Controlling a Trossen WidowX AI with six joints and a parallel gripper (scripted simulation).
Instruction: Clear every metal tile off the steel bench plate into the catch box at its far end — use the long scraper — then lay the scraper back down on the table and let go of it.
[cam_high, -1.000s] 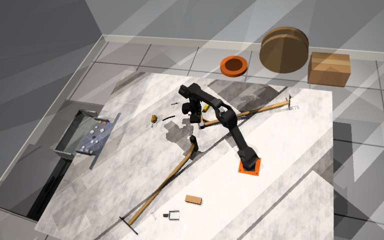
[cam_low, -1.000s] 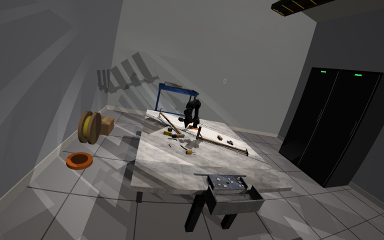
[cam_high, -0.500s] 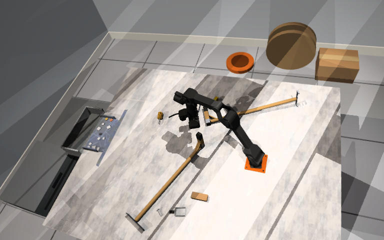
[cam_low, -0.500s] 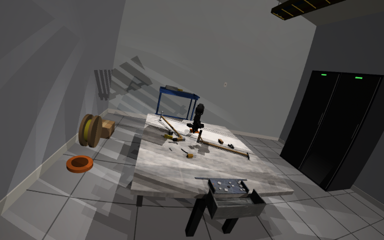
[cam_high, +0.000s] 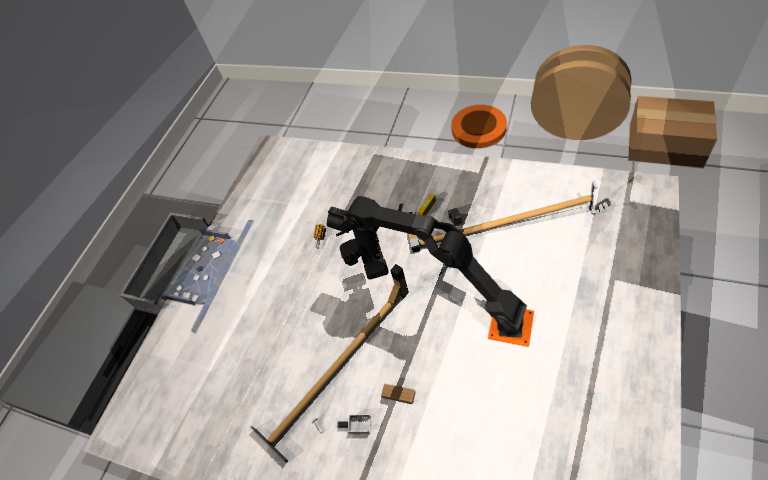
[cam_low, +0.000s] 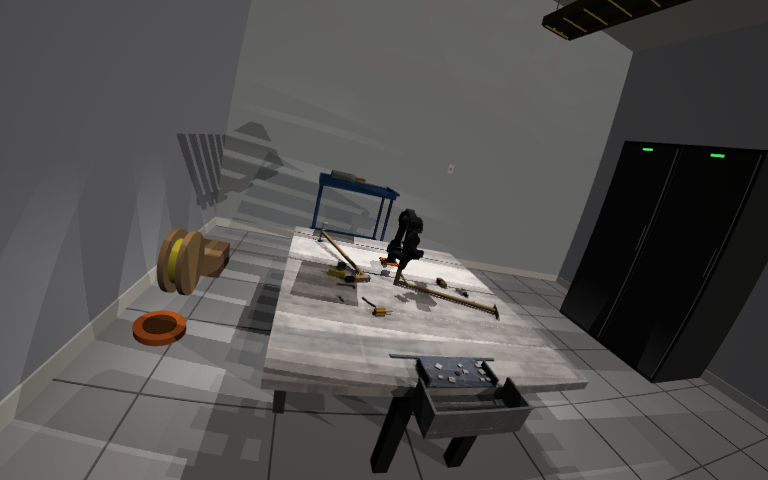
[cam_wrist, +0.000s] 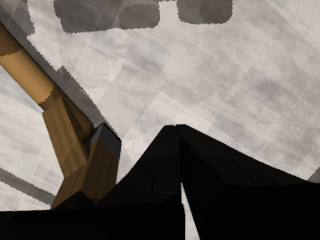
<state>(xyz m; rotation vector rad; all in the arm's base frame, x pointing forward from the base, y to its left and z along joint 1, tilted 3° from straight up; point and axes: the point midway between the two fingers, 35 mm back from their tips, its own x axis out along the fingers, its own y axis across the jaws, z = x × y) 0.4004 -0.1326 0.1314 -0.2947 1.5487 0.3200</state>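
My gripper tip is now 80 mm short of the long scraper, 260 mm to the right of it and 60 mm above it. Also, from my gripper tip: curved black strip (140 mm ahead, 210 mm to the right, 120 mm below); then yellow block (120 mm behind, 310 mm to the right, 100 mm below); then yellow-handled tool (240 mm ahead, 180 mm to the right, 110 mm below).
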